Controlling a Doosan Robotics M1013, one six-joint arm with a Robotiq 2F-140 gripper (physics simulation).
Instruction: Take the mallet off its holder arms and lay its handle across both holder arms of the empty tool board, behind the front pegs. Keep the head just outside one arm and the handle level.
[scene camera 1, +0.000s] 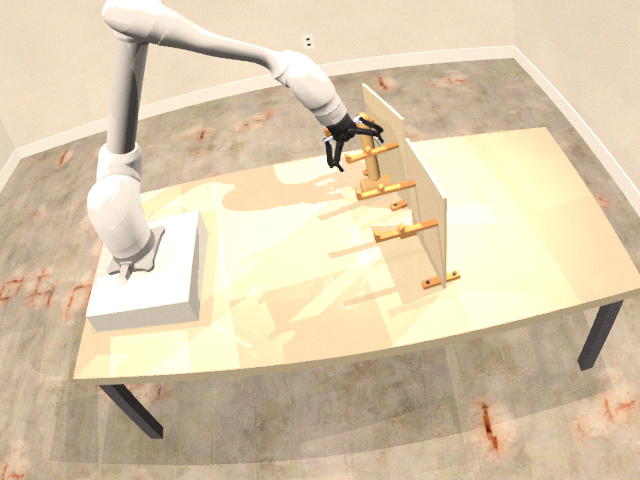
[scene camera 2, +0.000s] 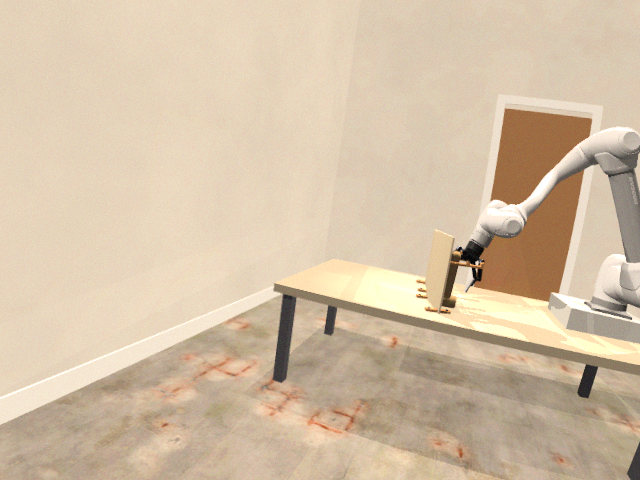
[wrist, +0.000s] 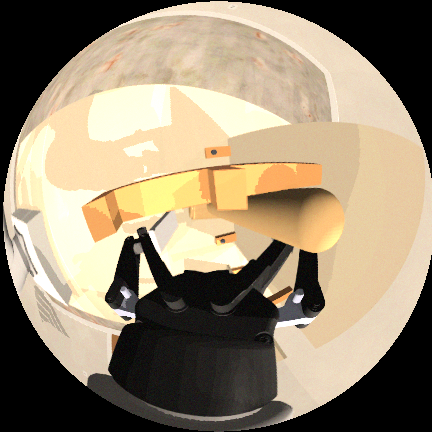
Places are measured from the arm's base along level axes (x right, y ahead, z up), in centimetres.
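Pixels of known places: gripper, fingertip midpoint: (scene camera 1: 367, 163) (scene camera 2: 452, 284) (wrist: 217, 213); arm's base, origin of the base link: (scene camera 1: 136, 251) (scene camera 2: 606, 311).
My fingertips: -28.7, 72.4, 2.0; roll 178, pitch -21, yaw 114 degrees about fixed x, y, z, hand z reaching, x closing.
For each thing: its middle in the pictures, then the offset to it from my fingertips, as dx, dy, dz. "spot": a spot on its surface instead. Level surfaces: height alone.
- far tool board, body centre: (wrist: 245, 239) (scene camera 1: 371, 150) (scene camera 2: 450, 271) +0.7, +2.0, +5.6
- nearer tool board, body centre: (scene camera 1: 408, 219) (scene camera 2: 442, 261) +32.2, +10.6, +4.8
- foot block, surface spot: (scene camera 1: 432, 283) spot: +42.1, +16.1, -9.8
- table, its level: dz -11.0
The mallet stands upright with its head (scene camera 1: 375, 182) (scene camera 2: 449, 301) (wrist: 201, 212) low at the foot of the far tool board (scene camera 1: 383, 109) (scene camera 2: 439, 268) (wrist: 385, 200). Its handle (scene camera 1: 370, 153) (scene camera 2: 451, 279) (wrist: 285, 216) points up, leaning slightly, between that board's two holder arms. In scene camera 1 the nearer arm (scene camera 1: 382, 150) crosses the handle; the other arm (scene camera 2: 463, 264) (wrist: 160, 195) runs close beside it. My gripper (scene camera 1: 361, 154) (scene camera 2: 465, 270) (wrist: 217, 213) is open at the handle's upper part, holding nothing. Handle and arm hide its board-side fingertip in the wrist view.
The nearer tool board (scene camera 1: 429, 206) is empty; its holder arms (scene camera 1: 390, 189) (scene camera 1: 419, 227) stick out towards the robot base with upright pegs. A foot block (scene camera 1: 432, 283) sits at its near end on the table (scene camera 1: 516, 248) (scene camera 2: 351, 281). The white base block (scene camera 1: 149, 289) is at left.
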